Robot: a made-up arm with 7 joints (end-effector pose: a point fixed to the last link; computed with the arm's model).
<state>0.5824 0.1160 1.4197 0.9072 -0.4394 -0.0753 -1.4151</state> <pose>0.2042 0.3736 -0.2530 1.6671 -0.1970 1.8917</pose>
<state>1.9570 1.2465 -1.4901 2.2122 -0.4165 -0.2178 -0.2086</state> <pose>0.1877 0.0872 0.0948 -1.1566 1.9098 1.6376</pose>
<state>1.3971 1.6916 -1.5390 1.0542 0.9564 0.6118 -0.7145</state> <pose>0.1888 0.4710 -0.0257 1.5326 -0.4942 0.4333</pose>
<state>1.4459 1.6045 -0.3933 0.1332 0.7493 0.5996 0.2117</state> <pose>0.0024 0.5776 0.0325 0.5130 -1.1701 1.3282</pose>
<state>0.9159 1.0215 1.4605 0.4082 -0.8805 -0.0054 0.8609</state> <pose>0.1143 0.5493 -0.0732 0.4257 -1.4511 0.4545</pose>
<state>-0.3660 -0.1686 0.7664 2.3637 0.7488 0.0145 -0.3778</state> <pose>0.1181 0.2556 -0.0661 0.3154 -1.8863 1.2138</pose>
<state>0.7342 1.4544 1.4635 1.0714 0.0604 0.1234 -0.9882</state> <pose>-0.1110 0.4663 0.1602 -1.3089 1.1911 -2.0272</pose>
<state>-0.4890 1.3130 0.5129 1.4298 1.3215 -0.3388 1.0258</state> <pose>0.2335 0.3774 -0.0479 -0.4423 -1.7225 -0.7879</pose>
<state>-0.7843 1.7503 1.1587 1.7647 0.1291 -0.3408 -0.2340</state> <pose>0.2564 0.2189 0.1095 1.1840 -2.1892 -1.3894</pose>
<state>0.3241 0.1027 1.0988 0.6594 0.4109 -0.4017 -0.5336</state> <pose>0.1907 0.3125 -0.3359 0.7387 -0.9207 1.8515</pose>
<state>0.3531 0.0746 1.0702 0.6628 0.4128 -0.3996 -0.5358</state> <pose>0.2061 0.3002 -0.3330 0.6842 -0.9279 1.8424</pose>
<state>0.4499 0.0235 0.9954 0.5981 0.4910 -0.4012 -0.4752</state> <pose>0.2482 0.2628 -0.3272 0.4530 -0.9462 1.8419</pose>
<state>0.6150 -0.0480 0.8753 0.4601 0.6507 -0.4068 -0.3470</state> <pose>0.3085 0.1980 -0.3060 0.0657 -0.9693 1.8178</pose>
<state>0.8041 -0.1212 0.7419 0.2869 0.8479 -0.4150 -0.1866</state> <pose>0.3579 0.1251 -0.2680 -0.3309 -0.9837 1.7518</pose>
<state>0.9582 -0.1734 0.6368 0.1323 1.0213 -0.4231 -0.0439</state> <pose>0.3812 0.0711 -0.2335 -0.6044 -0.9882 1.6834</pose>
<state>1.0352 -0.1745 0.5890 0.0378 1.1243 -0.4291 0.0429</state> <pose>0.3874 0.0552 -0.2202 -0.7109 -0.9997 1.6673</pose>
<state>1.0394 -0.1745 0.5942 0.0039 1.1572 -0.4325 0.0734</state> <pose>0.3839 0.0503 -0.2247 -0.7266 -0.9793 1.6862</pose>
